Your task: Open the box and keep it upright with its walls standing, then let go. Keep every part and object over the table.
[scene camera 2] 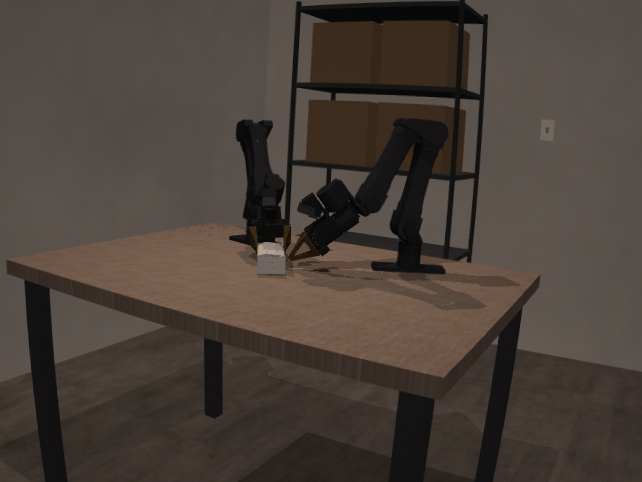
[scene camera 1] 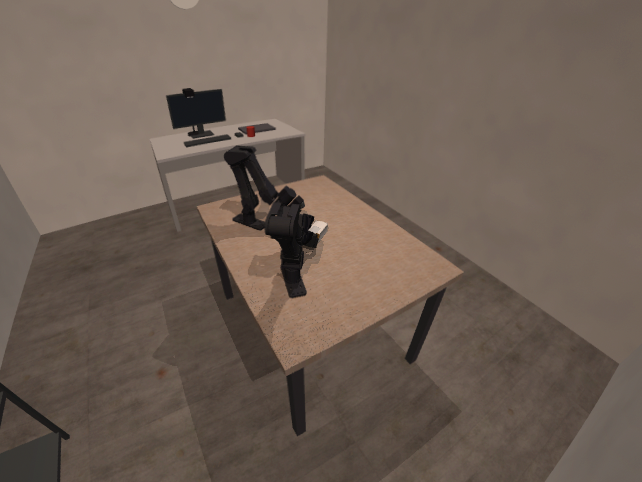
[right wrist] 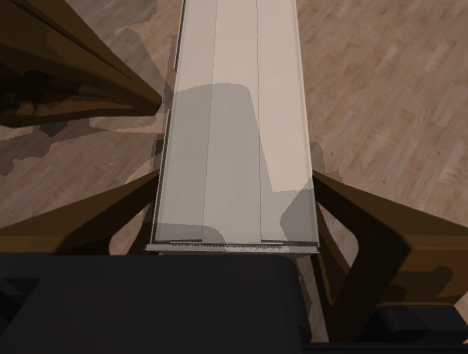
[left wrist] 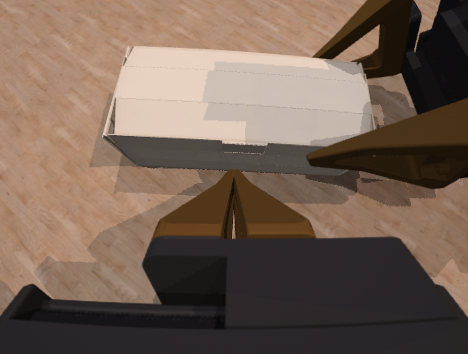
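Pixels of known places: left gripper, fingertip midpoint: (scene camera 2: 289, 258) (right wrist: 158, 106) (left wrist: 233, 177); right gripper, fingertip midpoint: (right wrist: 234, 177) (left wrist: 302, 116); left arm's base, link origin: (scene camera 2: 407, 269) (scene camera 1: 250, 222); right arm's base, link origin: (scene camera 1: 292, 279).
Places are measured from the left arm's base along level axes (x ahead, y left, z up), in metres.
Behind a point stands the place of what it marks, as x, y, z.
Note:
A long white box (scene camera 1: 319, 226) @(0.093, -0.377, 0.049) (scene camera 2: 271, 262) @(0.141, -0.362, 0.031) (left wrist: 165, 85) @(0.109, -0.365, 0.051) (right wrist: 232, 135) @(0.028, -0.374, 0.051) stands on the table with its creased lid lying over the top. A small notch shows at the lid's edge on the long side facing my left gripper. My right gripper (scene camera 2: 270, 249) @(0.017, -0.374, 0.027) (right wrist: 234, 177) @(0.017, -0.374, 0.027) is shut on the box, one finger on each long side near one end. My left gripper (scene camera 2: 291, 258) @(0.060, -0.321, 0.025) (left wrist: 233, 177) @(0.060, -0.321, 0.025) is shut with nothing between its fingertips. Its tips are close to the notched long side; whether they touch it I cannot tell. The inside of the box is hidden.
The wooden table (scene camera 1: 383, 269) @(0.005, -0.753, 0.000) (scene camera 2: 331, 321) @(0.496, -0.213, 0.000) carries both arm bases. Behind it in scene camera 1 stands a white desk (scene camera 1: 171, 150) with a monitor (scene camera 1: 196, 108) and a red cup (scene camera 1: 250, 131). A shelf rack (scene camera 2: 294, 85) with brown cartons stands behind the arms in scene camera 2.

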